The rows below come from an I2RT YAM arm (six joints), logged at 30 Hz.
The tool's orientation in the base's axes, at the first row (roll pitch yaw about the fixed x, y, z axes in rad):
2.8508, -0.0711, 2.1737
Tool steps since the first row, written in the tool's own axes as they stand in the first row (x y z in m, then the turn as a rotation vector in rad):
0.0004, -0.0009, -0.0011, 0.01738, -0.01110, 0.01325
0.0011, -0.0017, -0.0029, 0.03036, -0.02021, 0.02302
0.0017, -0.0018, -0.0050, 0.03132, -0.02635, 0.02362
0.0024, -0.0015, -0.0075, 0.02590, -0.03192, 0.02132
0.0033, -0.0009, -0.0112, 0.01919, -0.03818, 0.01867
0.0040, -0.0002, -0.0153, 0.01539, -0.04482, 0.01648
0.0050, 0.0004, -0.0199, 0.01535, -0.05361, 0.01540
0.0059, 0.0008, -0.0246, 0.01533, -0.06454, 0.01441
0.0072, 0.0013, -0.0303, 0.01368, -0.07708, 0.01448
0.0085, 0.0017, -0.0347, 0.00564, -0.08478, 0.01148
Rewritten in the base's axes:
-0.0012, -0.0004, 0.0008, -0.01610, 0.01133, -0.01460
-0.0026, -0.0006, 0.0024, -0.02881, 0.01934, -0.02562
-0.0034, -0.0006, 0.0044, -0.03415, 0.01702, -0.02788
-0.0040, -0.0005, 0.0069, -0.03599, 0.00914, -0.02766
-0.0048, -0.0002, 0.0107, -0.03773, -0.00025, -0.02740
-0.0054, -0.0002, 0.0148, -0.04133, -0.00735, -0.02747
-0.0064, 0.0000, 0.0195, -0.04856, -0.01224, -0.02896
-0.0076, -0.0001, 0.0242, -0.05750, -0.01823, -0.03114
-0.0090, 0.0000, 0.0298, -0.06659, -0.02617, -0.03491
-0.0103, 0.0003, 0.0342, -0.06880, -0.03749, -0.03482

